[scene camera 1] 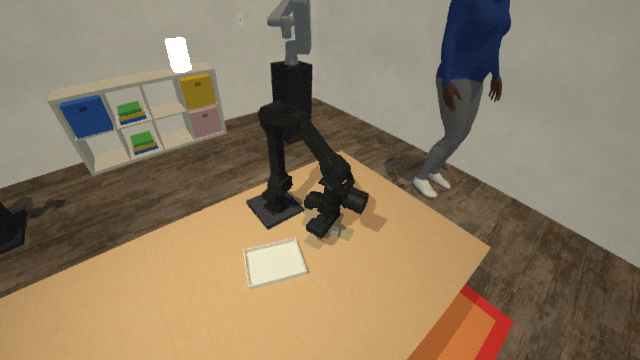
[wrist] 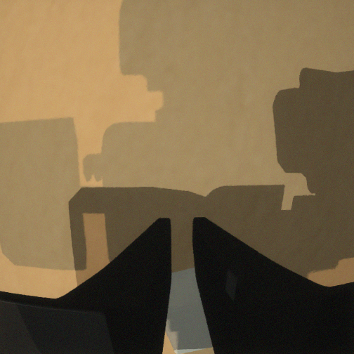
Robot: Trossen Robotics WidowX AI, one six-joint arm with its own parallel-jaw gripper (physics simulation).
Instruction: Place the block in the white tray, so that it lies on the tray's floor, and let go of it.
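Seen in the pictures: arm's base, origin of its link: (scene camera 1: 275,207).
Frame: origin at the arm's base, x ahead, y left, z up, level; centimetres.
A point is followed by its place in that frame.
Note:
A small grey block (scene camera 1: 335,231) @(y 7.7, x 23.5, z 0.8 cm) (wrist: 187,310) lies on the table just right of my gripper's fingers in the scene view. My gripper (scene camera 1: 318,233) @(y 6.8, x 19.7, z -0.8 cm) (wrist: 181,229) is low over the table and nearly closed, with a narrow gap between the fingers. In the wrist view part of the block shows through that gap, and its sides are hidden behind the dark fingers. The block looks wider than the gap and does not appear held. The white tray (scene camera 1: 275,264) @(y -14.1, x 19.0, z -1.4 cm) lies flat to the left and front of the gripper, with its floor bare.
The arm's base (scene camera 1: 270,212) @(y -3.2, x 1.4, z 0.4 cm) stands behind the tray. The table's right corner (scene camera 1: 487,246) @(y 44.2, x 64.8, z -1.7 cm) is to the right, with a red and orange mat (scene camera 1: 492,330) below. A shelf unit (scene camera 1: 132,82) stands at the back left. A person (scene camera 1: 460,95) stands beyond the table at the right.

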